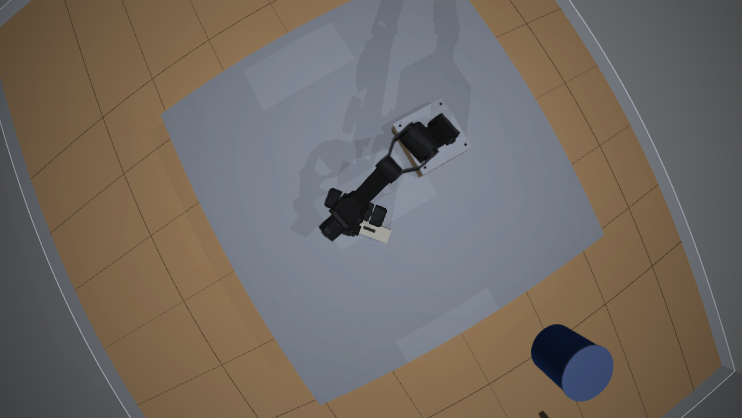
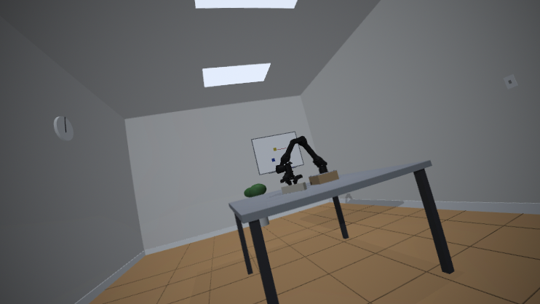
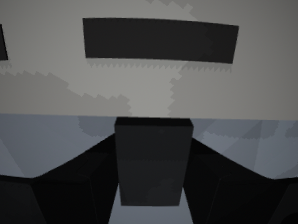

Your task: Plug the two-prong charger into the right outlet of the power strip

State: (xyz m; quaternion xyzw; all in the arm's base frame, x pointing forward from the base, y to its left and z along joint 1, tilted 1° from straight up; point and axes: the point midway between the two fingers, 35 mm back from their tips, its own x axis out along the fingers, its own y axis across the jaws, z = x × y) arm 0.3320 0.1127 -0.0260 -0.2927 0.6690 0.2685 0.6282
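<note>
My gripper tip is now 10 mm to the right of the black two-prong charger, 10 mm below it and 10 mm short of it.
</note>
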